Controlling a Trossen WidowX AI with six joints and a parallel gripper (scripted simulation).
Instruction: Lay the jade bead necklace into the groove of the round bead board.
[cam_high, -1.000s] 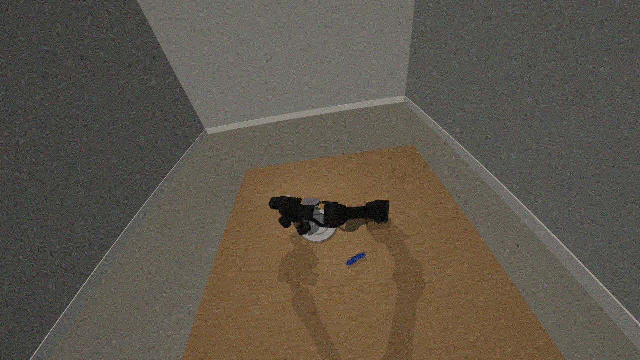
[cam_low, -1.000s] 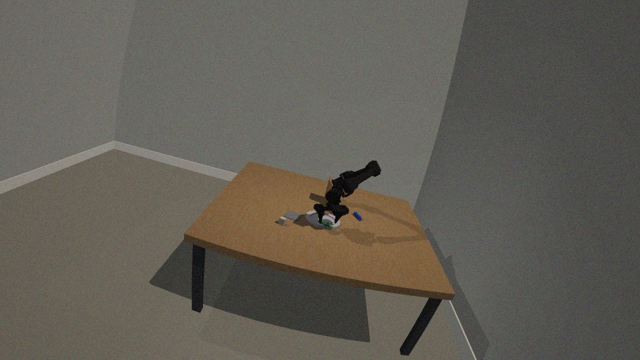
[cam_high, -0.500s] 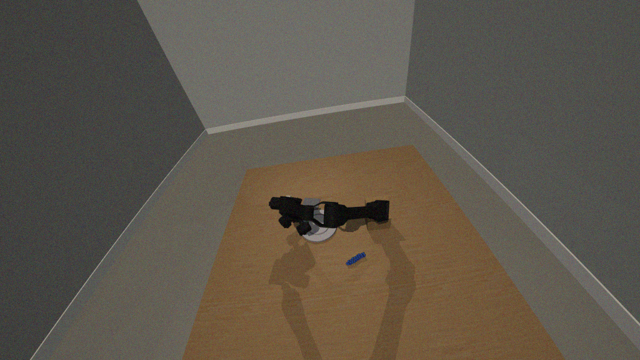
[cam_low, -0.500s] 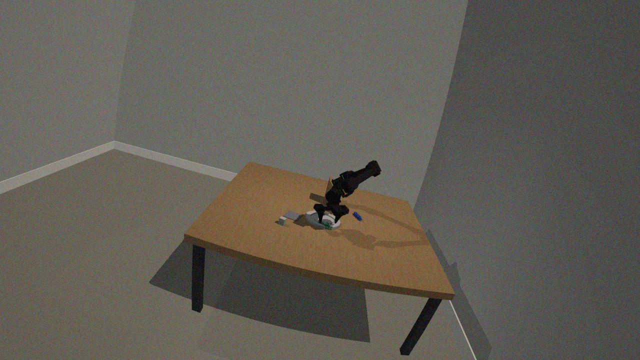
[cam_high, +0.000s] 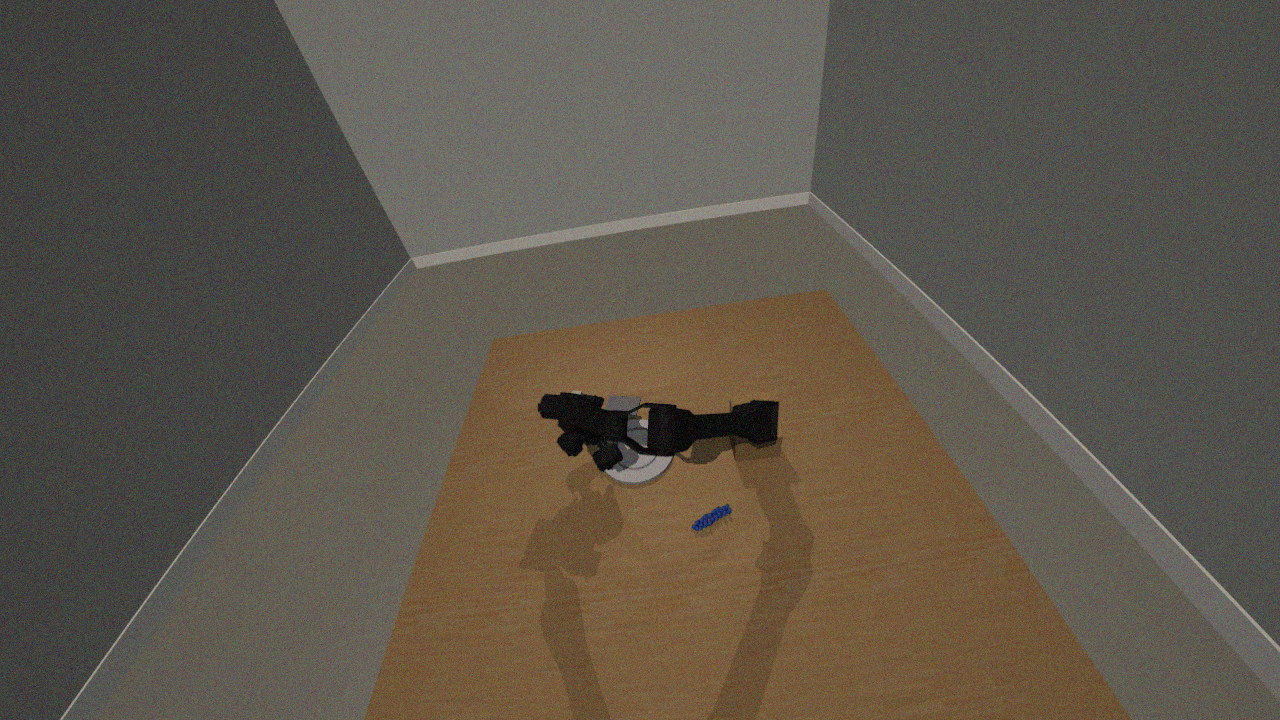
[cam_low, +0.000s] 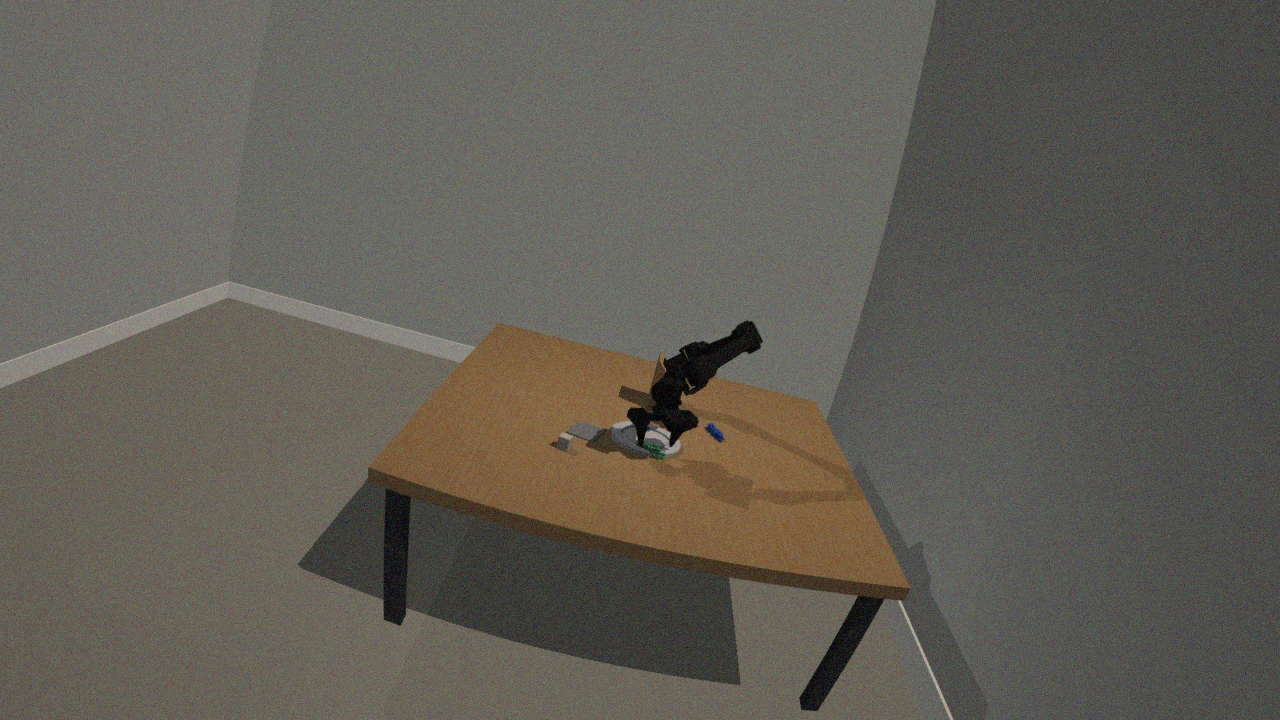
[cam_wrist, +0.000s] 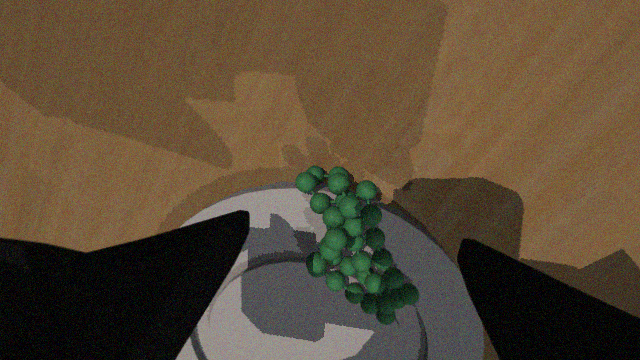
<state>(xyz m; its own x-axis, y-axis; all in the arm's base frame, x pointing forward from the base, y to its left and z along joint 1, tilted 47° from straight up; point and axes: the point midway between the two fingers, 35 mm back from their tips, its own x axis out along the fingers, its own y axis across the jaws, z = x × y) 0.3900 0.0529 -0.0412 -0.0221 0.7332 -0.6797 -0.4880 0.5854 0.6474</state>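
Now: gripper tip 90 mm past the round bead board, 30 mm to the left of it and 20 mm above it. Also, from my gripper tip: pale block (230 mm to the right, 100 mm ahead, 10 mm below); then flat grey plate (190 mm to the right, 40 mm behind, 30 mm below).
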